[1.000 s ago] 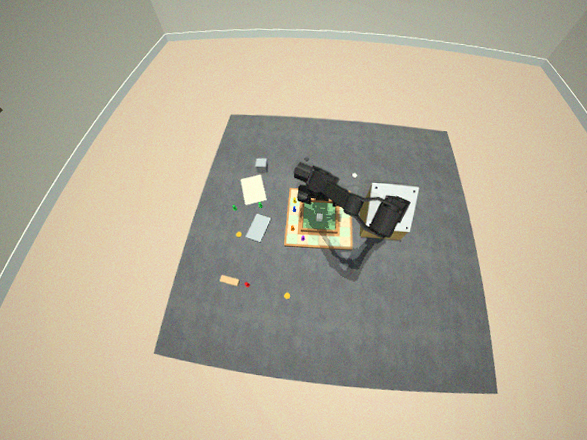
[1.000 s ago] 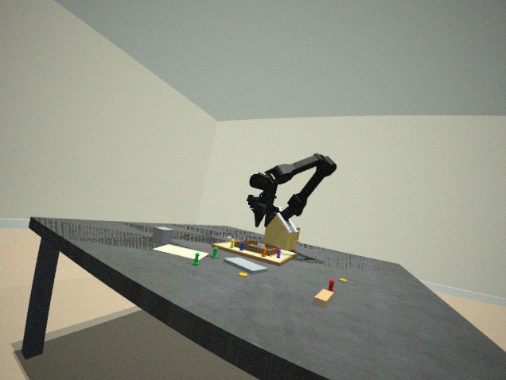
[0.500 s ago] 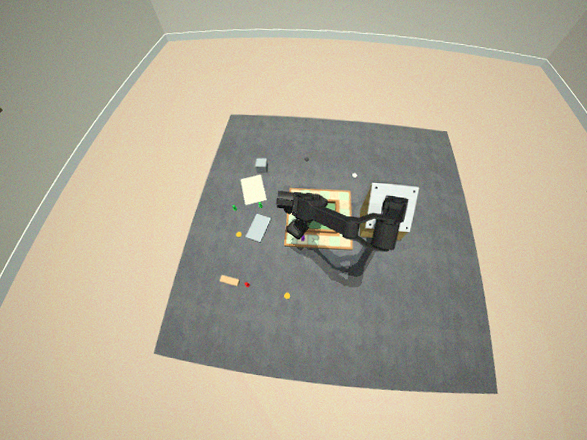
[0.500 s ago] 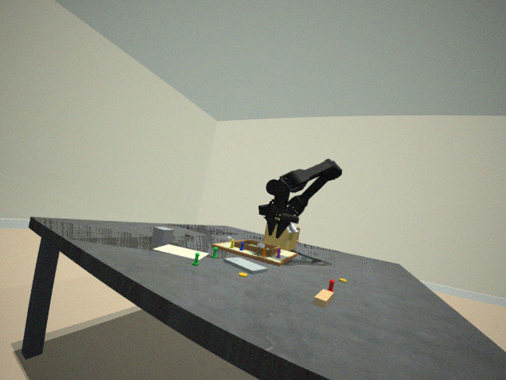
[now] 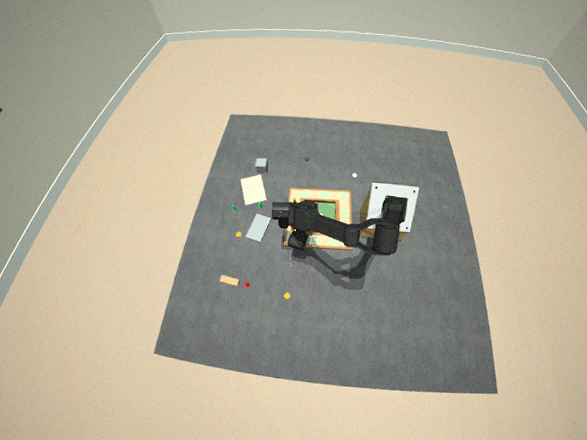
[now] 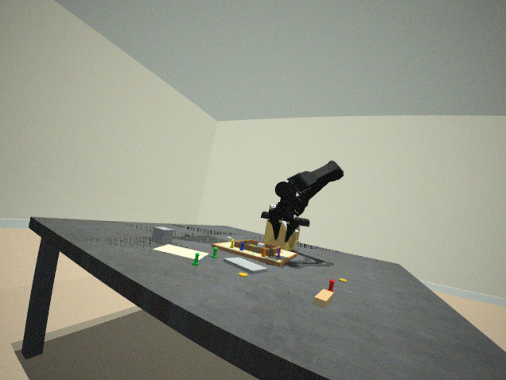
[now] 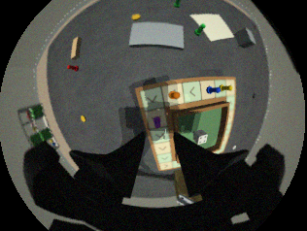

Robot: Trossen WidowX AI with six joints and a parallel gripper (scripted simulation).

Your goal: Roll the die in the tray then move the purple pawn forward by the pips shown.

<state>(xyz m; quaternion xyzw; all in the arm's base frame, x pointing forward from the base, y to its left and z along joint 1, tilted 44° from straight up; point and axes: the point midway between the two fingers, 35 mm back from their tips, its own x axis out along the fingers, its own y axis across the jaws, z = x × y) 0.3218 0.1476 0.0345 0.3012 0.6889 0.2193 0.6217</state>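
Right now the purple pawn is 5 cm below my gripper tip. Also, from my gripper tip: orange pawn: 5 cm below, 5 cm ahead, 4 cm to the right; blue pawn: 13 cm to the right, 6 cm ahead, 5 cm below; white die: 11 cm to the right, 6 cm behind, 5 cm below.
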